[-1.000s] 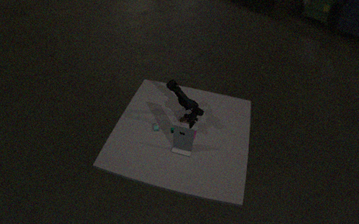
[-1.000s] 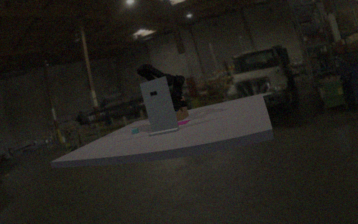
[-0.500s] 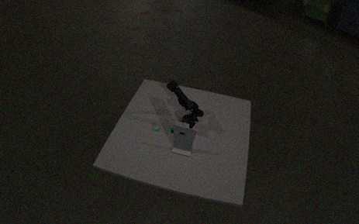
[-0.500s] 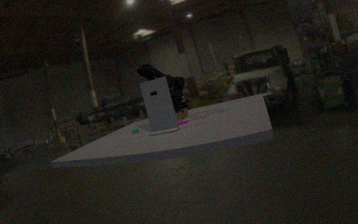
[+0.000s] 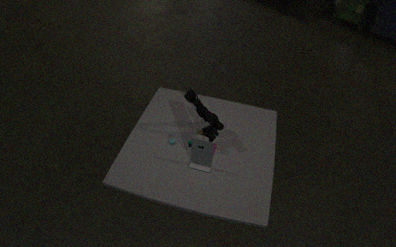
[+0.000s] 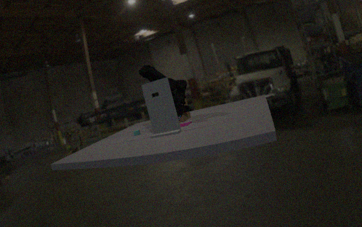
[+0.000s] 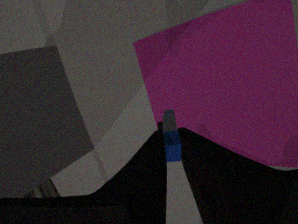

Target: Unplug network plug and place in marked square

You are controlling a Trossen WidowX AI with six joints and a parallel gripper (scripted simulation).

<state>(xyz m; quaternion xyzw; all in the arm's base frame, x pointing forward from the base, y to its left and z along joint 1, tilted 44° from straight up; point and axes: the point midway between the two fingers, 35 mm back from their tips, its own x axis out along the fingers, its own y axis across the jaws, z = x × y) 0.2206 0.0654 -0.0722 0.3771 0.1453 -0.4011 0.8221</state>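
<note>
Now: gripper tip 6 cm above the marked square, 1 cm to the left of it and 1 cm past it. From my gripper tip the other things lie so: upright panel 20 cm ahead, 8 cm above, 1 cm to the right; plug right at my gripper tip; teal object 31 cm to the right, 6 cm ahead, 4 cm below.
</note>
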